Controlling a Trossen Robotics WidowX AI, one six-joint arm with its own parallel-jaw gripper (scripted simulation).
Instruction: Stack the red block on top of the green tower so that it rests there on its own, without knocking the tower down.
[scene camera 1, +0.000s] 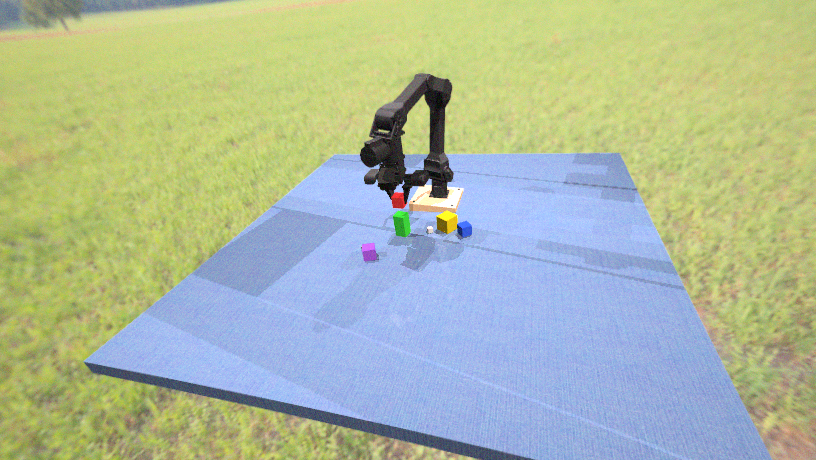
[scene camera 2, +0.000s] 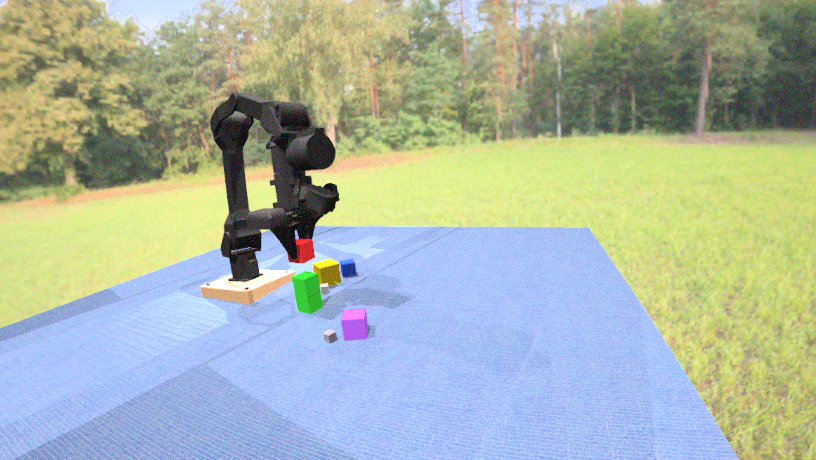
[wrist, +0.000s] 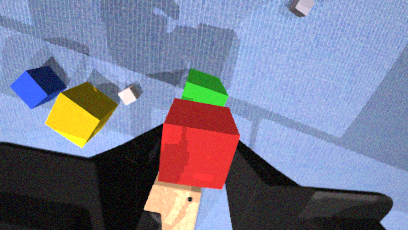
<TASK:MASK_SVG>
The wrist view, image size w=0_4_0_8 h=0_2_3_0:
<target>my gripper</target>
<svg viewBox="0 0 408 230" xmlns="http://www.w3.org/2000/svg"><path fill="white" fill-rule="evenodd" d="M239 140L225 181L226 197L233 230L386 230L380 221L388 215L393 207L394 202L389 196L370 191L298 185L298 183L281 173L277 168L272 167L266 160ZM163 123L134 139L130 139L119 146L105 152L102 151L91 157L40 149L12 142L0 142L0 230L136 230L159 172Z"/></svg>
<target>red block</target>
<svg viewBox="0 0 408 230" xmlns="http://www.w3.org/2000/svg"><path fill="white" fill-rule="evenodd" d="M174 98L163 123L158 181L210 189L223 189L240 139L239 131L229 107Z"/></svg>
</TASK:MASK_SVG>
